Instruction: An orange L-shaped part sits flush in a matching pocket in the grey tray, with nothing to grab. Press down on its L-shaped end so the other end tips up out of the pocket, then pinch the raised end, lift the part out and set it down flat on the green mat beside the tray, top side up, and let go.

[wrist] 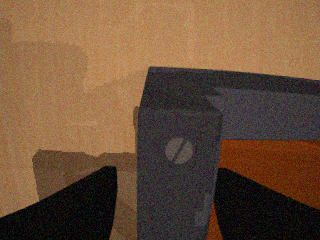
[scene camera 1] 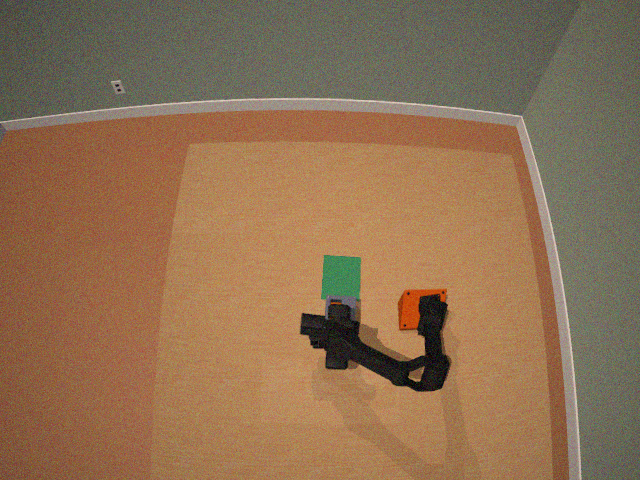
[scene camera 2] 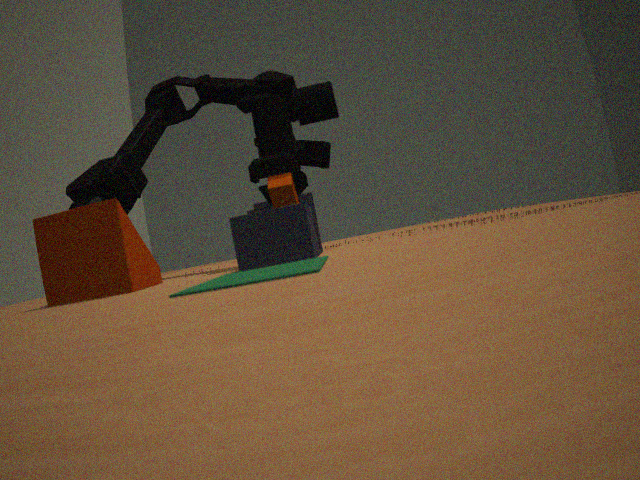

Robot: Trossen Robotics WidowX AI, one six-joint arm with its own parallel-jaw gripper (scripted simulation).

In view: the gripper (wrist: 165, 179), an orange L-shaped part (scene camera 2: 282, 192) and a green mat (scene camera 2: 314, 265).
The green mat is seen too in scene camera 1 (scene camera 1: 341, 274).
